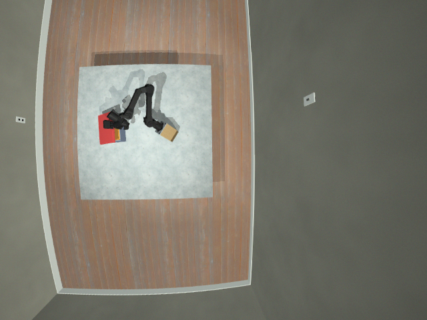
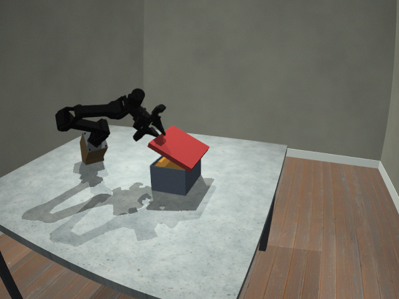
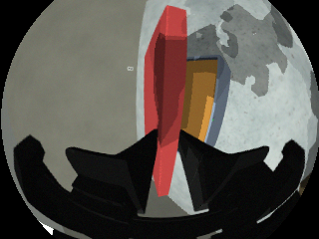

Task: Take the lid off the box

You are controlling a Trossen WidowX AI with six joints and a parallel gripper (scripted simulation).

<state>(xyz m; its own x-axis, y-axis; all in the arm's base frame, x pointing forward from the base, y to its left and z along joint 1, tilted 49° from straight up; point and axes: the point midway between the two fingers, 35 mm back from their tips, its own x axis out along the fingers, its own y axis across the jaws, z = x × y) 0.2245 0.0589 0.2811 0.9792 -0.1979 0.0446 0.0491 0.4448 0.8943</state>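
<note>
The red lid lies 10 cm ahead of my hand, 2 cm to the right of it and 5 cm below it. From my hand the other things lie so: storage box 8 cm ahead, 2 cm to the right, 16 cm below.
</note>
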